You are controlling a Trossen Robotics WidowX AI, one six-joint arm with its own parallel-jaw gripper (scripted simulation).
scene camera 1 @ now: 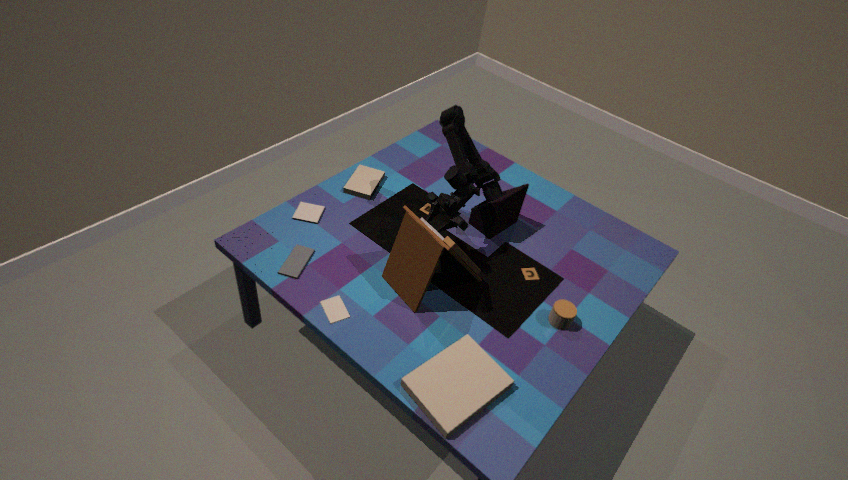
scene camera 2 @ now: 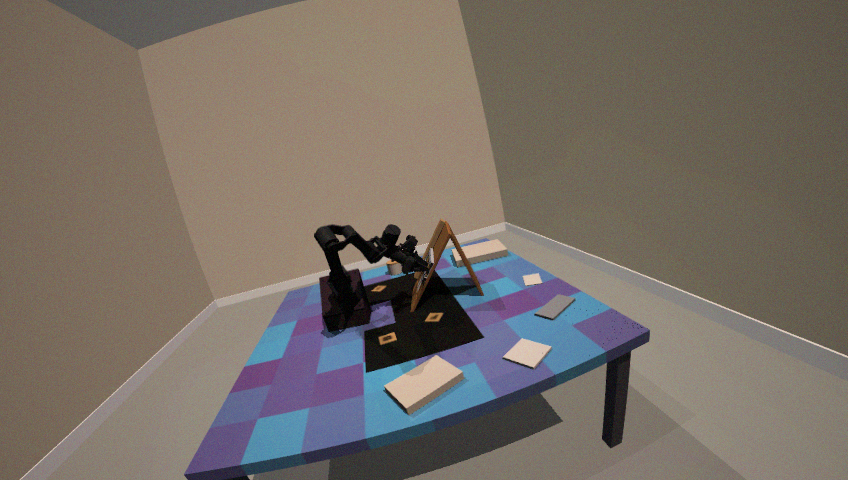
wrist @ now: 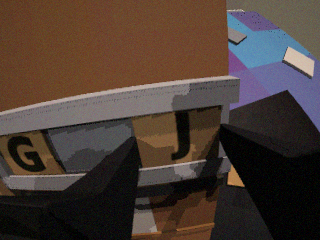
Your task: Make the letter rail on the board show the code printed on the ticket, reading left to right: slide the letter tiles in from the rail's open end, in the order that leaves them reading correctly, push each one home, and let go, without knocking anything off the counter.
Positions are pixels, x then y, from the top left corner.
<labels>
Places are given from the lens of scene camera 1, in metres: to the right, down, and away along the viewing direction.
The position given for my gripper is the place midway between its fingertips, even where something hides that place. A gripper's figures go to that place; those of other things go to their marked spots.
my gripper [scene camera 1: 430, 228]: 0.02, -0.04, 1.87
grey card [scene camera 1: 298, 258]: -0.46, 0.07, 1.90
slab [scene camera 1: 364, 182]: -0.25, -0.24, 2.23
The marked spots on the slab and the grey card are 0.50 m apart.
</labels>
